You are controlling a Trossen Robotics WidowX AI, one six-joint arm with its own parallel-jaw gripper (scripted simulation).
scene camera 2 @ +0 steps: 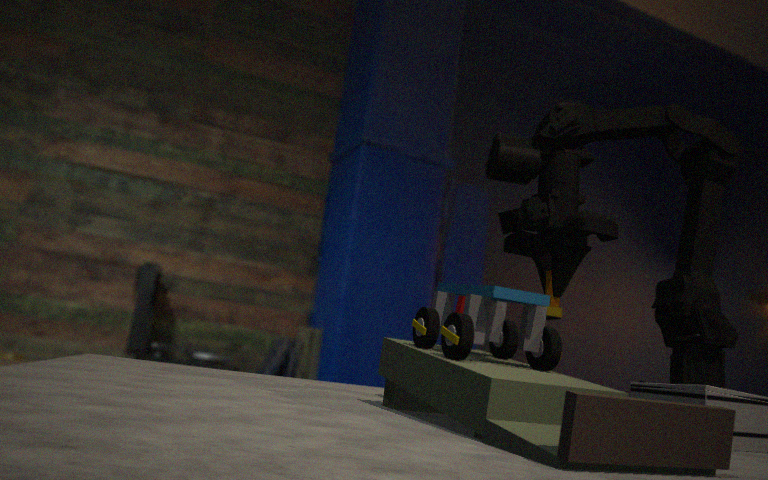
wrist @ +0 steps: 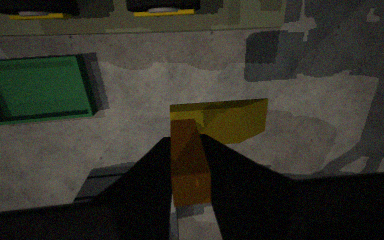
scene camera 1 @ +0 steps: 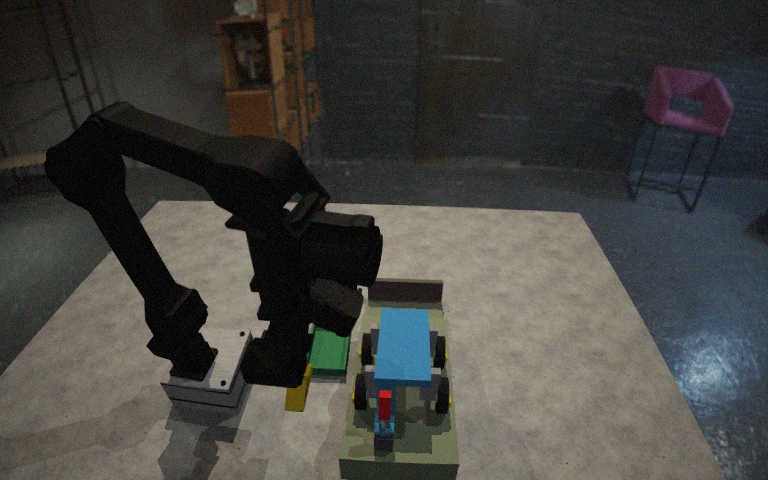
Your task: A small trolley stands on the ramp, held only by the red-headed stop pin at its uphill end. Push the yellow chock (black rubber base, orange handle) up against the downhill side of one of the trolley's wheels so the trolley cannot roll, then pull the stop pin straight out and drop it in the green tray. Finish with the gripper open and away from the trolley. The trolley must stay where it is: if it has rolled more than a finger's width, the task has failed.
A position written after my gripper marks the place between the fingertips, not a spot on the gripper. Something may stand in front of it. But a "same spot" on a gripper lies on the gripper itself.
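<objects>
Scene camera 1 shows my gripper [299,361]. The wrist view and scene camera 2 show my gripper as well: [wrist: 243,192] and [scene camera 2: 541,258] are the same spot on it.
</objects>
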